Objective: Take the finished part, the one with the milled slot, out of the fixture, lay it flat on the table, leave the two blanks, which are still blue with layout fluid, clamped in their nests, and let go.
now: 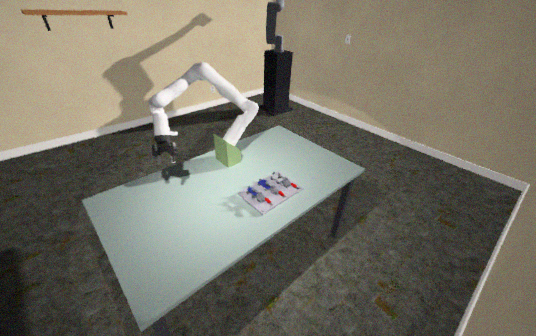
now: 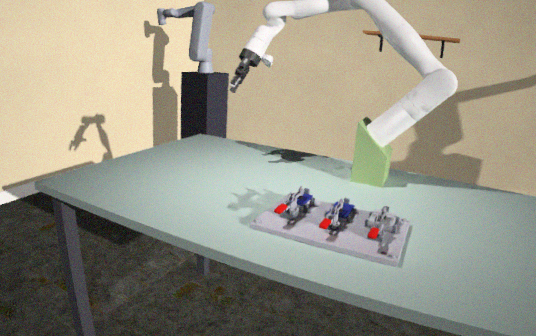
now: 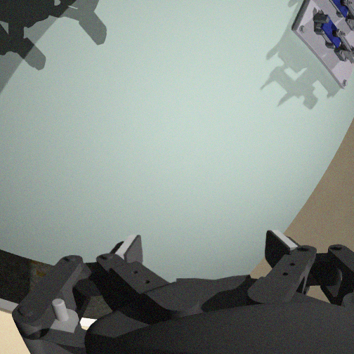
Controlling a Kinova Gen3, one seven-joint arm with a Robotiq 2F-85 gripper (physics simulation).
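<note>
The fixture plate [image 1: 263, 210] [image 2: 361, 246] [image 3: 310, 38] lies on the table with three nests in a row. Two blue blanks sit in neighbouring nests: one blank [image 1: 251, 190] [image 2: 305, 200] [image 3: 330, 33] is in the end nest, the other blank [image 1: 263, 183] [image 2: 346, 209] [image 3: 342, 7] in the middle one. The bare grey finished part [image 1: 276, 176] [image 2: 386, 221] appears in the nest at the opposite end; its slot is too small to make out. My gripper [image 1: 165, 156] [image 2: 233, 89] [image 3: 204, 247] is open and empty, high above the table and well away from the fixture.
Grey clamps with red handles [image 1: 268, 201] [image 2: 325, 223] stand at the nests. A green base block [image 1: 227, 152] [image 2: 370, 160] carries my arm at the edge of the table [image 1: 175, 235] [image 2: 165, 175] [image 3: 175, 150]. A second arm's black pedestal [image 1: 277, 82] [image 2: 204, 105] stands beyond the table.
</note>
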